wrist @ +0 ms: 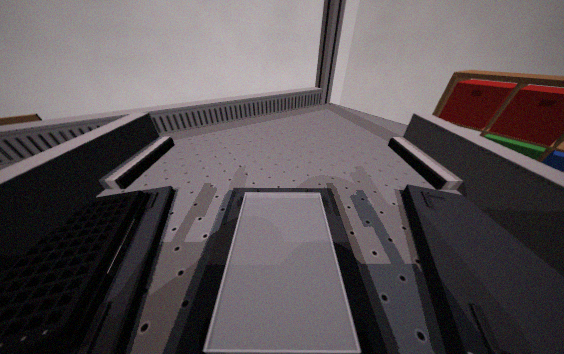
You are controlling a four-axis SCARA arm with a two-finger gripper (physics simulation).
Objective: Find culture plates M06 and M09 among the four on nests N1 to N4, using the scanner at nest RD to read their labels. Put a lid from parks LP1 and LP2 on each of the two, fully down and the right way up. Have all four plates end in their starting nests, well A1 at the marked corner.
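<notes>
My gripper is open wide, its two fingers apart at left and right with no object between the pads. Below and between them, a clear, pale lid lies flat on a dark stand in the lower middle; no well grid shows under it. At the lower left, a black culture plate with a grid of wells and no lid sits on a dark nest; its label cannot be read. At the lower right, another dark nest shows a flat top with no plate on it. The scanner does not show.
The perforated deck stretches behind the stands. A slotted rail runs along its back edge to a dark upright post. At the right, beyond the deck, stands a wooden rack with red bins, a green bin and a blue bin.
</notes>
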